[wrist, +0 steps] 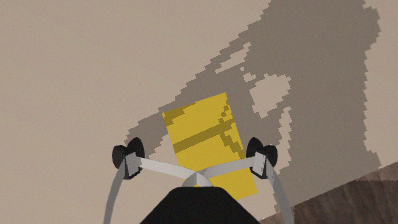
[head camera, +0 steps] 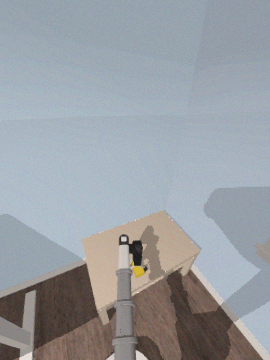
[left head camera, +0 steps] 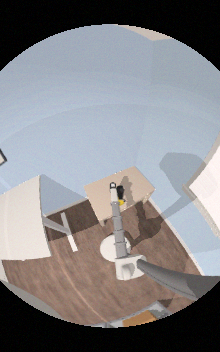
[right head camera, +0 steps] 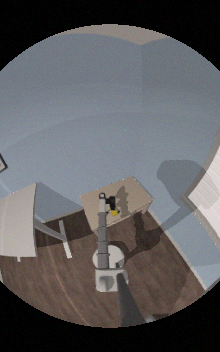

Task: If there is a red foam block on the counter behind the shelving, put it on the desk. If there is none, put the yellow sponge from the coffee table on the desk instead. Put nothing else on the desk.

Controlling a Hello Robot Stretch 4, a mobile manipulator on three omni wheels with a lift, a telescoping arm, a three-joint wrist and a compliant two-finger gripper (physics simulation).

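Where they show: gripper, fingertip midpoint: (wrist: 195, 150) (head camera: 135, 270) (right head camera: 112, 212); robot's base, origin of the base link: (left head camera: 114, 247) (right head camera: 108, 257).
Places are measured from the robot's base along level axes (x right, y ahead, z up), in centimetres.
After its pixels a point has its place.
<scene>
The yellow sponge (head camera: 138, 272) {x 10.3, y 54.4, z 46.7 cm} (left head camera: 121, 202) {x 12.1, y 54.5, z 46.4 cm} (right head camera: 114, 213) {x 11.1, y 54.3, z 46.3 cm} (wrist: 205, 140) {x 9.7, y 59.5, z 46.7 cm} lies on the light wooden coffee table (head camera: 102, 280) {x -15.2, y 52.1, z 42.2 cm} (left head camera: 97, 192) {x -16.8, y 73.7, z 42.3 cm} (right head camera: 90, 205) {x -19.4, y 68.9, z 42.2 cm} (wrist: 75, 75) {x -4.5, y 66.2, z 42.2 cm}, near its front edge. My gripper (head camera: 138, 267) {x 8.8, y 57.6, z 42.2 cm} (wrist: 195, 150) {x 8.8, y 57.6, z 42.2 cm} is open and points down at the sponge. In the wrist view its two fingertips stand apart on either side of the sponge, the right one close to the sponge's edge. Their exact height above the table is hard to tell. In the head view the arm hides part of the gripper. A red foam block does not show in these views.
A white table top (left head camera: 22, 220) {x -77.3, y 19.0, z 92.2 cm} (right head camera: 17, 220) {x -77.3, y 20.5, z 92.2 cm}, possibly the desk, stands at the left, with a leg frame (head camera: 30, 320) on the floor. Blue walls meet behind the coffee table. A white slab-like object (left head camera: 210, 185) {x 93.8, y 27.5, z 105.5 cm} is at the right. An orange-brown surface (left head camera: 140, 318) shows at the bottom.
</scene>
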